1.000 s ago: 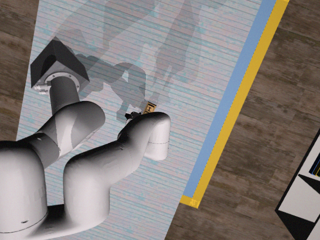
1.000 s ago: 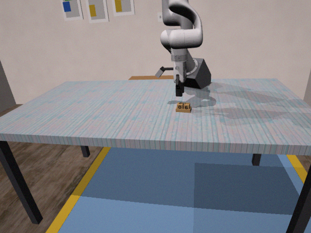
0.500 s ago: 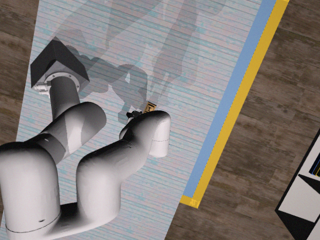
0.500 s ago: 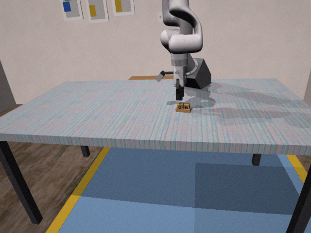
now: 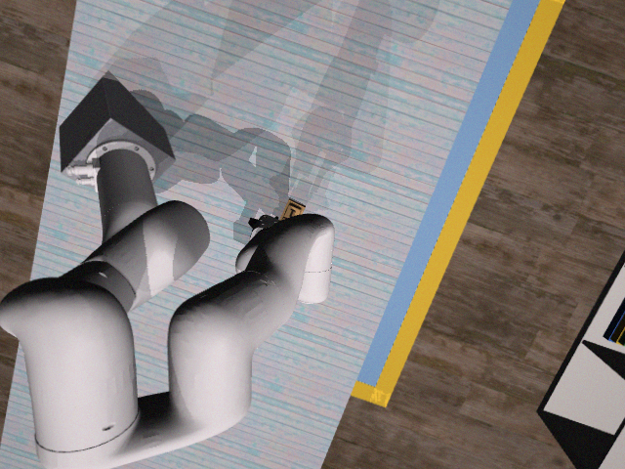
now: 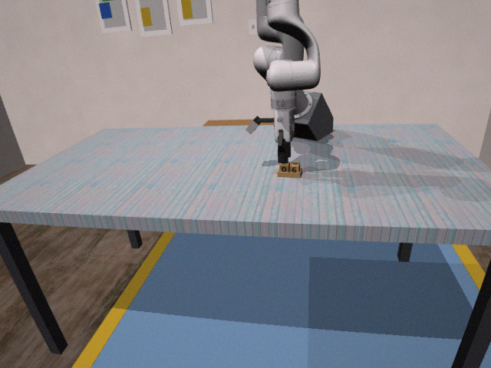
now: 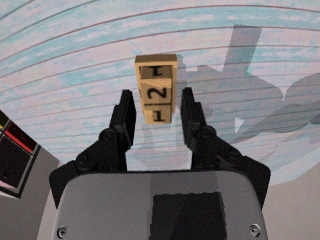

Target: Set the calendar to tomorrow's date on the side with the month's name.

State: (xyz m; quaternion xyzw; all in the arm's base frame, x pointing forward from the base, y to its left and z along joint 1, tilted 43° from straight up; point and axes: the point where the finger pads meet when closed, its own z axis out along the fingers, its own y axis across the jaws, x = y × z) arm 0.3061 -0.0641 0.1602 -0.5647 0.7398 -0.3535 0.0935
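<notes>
The wooden digit cube lies 10 mm ahead of my hand, 30 mm to the left of it and 50 mm below it. The rest, counted from my hand: wooden calendar tray: 10 mm ahead, 20 mm to the left, 60 mm below.
</notes>
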